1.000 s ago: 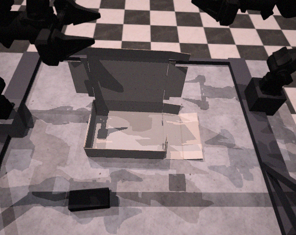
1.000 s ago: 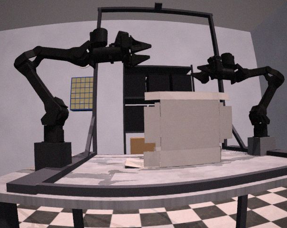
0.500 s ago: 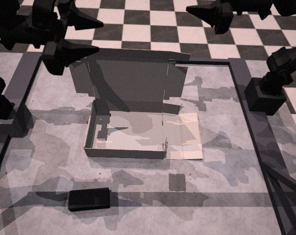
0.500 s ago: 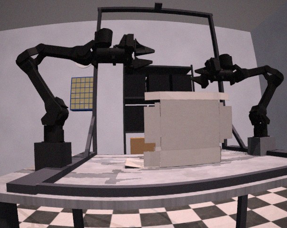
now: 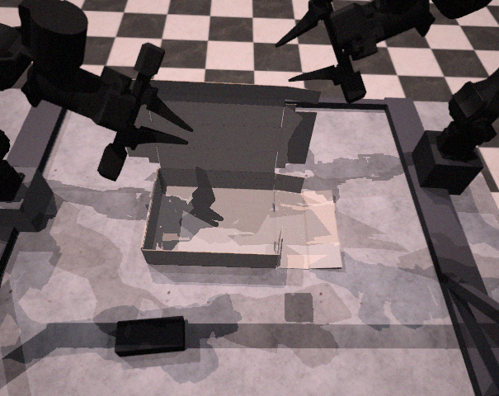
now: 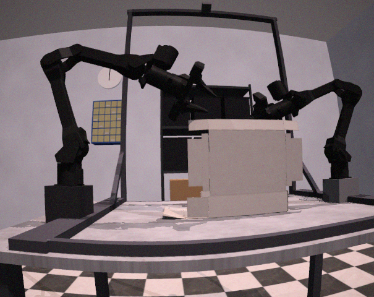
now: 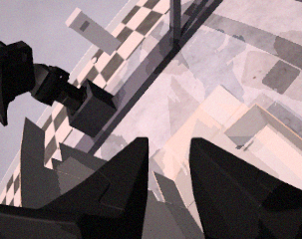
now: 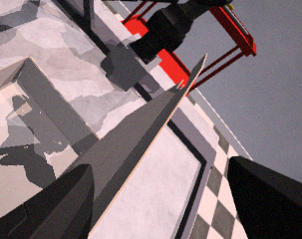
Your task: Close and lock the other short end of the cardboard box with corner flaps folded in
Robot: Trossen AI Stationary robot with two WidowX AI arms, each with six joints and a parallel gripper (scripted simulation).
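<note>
Now: left hand 200 mm past the black block, 70 mm to the right of it and 280 mm above it.
</note>
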